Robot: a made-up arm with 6 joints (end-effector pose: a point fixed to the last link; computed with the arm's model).
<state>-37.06 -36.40 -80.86 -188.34 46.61 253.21</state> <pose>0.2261 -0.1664 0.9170 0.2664 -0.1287 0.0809 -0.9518</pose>
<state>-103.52 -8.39 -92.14 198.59 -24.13 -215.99</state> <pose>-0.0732 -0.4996 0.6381 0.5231 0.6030 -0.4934 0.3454</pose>
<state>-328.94 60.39 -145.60 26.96 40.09 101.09</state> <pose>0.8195 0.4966 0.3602 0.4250 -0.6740 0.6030 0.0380</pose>
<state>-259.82 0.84 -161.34 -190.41 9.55 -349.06</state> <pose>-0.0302 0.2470 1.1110 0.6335 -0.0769 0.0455 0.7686</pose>
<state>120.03 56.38 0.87 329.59 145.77 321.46</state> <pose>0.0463 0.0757 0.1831 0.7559 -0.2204 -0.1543 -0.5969</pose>
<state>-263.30 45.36 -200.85 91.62 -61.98 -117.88</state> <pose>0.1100 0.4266 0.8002 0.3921 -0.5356 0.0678 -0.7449</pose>
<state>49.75 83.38 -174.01 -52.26 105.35 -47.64</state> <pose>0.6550 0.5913 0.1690 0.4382 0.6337 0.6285 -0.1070</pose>
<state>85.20 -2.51 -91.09 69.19 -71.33 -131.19</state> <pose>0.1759 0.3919 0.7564 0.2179 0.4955 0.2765 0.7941</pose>
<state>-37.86 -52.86 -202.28 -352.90 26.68 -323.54</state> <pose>-0.6758 0.5204 0.5123 0.0279 0.2974 -0.2857 -0.9106</pose>
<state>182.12 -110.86 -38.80 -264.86 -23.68 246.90</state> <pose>0.2118 0.1498 0.5813 0.9235 -0.1465 -0.3040 -0.1825</pose>
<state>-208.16 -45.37 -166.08 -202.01 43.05 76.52</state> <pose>0.5424 -0.2963 0.9530 0.1468 -0.3477 0.4822 -0.7906</pose>
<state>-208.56 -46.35 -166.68 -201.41 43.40 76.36</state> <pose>0.5562 -0.3090 0.9375 0.1436 -0.3571 0.4922 -0.7808</pose>
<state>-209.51 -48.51 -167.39 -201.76 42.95 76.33</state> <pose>0.5789 -0.3335 0.9086 0.1285 -0.3668 0.5045 -0.7710</pose>
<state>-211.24 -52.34 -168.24 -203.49 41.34 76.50</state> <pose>0.6111 -0.3750 0.8587 0.0966 -0.3773 0.5192 -0.7608</pose>
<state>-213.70 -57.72 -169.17 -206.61 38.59 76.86</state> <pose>0.6461 -0.4317 0.7861 0.0494 -0.3899 0.5334 -0.7491</pose>
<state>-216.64 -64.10 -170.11 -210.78 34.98 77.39</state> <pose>0.6747 -0.4962 0.6945 0.0063 0.4057 -0.5437 0.7347</pose>
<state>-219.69 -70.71 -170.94 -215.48 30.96 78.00</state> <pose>0.6906 -0.5580 0.5941 0.0617 0.4253 -0.5476 0.7180</pose>
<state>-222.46 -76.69 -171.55 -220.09 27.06 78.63</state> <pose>0.6939 -0.6080 0.4997 0.1086 0.4464 -0.5453 0.7012</pose>
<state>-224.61 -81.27 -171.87 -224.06 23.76 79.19</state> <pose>0.6896 -0.6412 0.4261 0.1427 0.4650 -0.5382 0.6884</pose>
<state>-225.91 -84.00 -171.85 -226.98 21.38 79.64</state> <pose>0.6847 -0.6579 0.3837 0.1632 0.4770 -0.5284 0.6831</pose>
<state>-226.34 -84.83 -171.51 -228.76 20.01 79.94</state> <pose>0.6830 -0.6611 0.3743 0.1728 0.4805 -0.5175 0.6867</pose>
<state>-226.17 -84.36 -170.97 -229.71 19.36 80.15</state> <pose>0.6842 -0.6556 0.3877 0.1753 0.4773 -0.5064 0.6964</pose>
